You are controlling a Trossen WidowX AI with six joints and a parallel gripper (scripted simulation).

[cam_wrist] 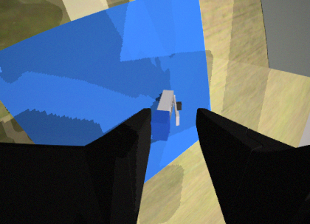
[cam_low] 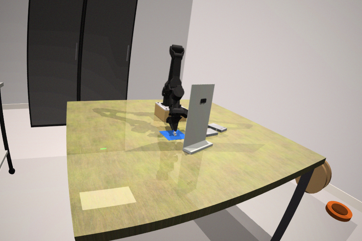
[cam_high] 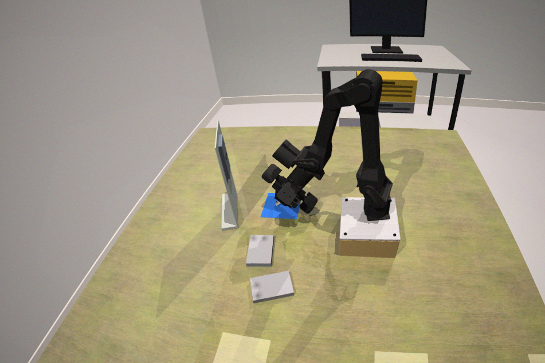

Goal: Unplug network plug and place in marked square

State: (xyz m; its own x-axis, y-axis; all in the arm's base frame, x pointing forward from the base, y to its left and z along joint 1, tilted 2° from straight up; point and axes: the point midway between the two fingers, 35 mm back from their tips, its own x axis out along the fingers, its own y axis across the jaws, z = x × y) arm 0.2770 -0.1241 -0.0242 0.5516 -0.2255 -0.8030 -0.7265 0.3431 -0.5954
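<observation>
Now: the network plug right at my gripper tip. Round my gripper tip: grey panel 150 mm ahead, 30 mm to the left, 120 mm above; then blue marked square 10 mm behind, 20 mm below.
</observation>
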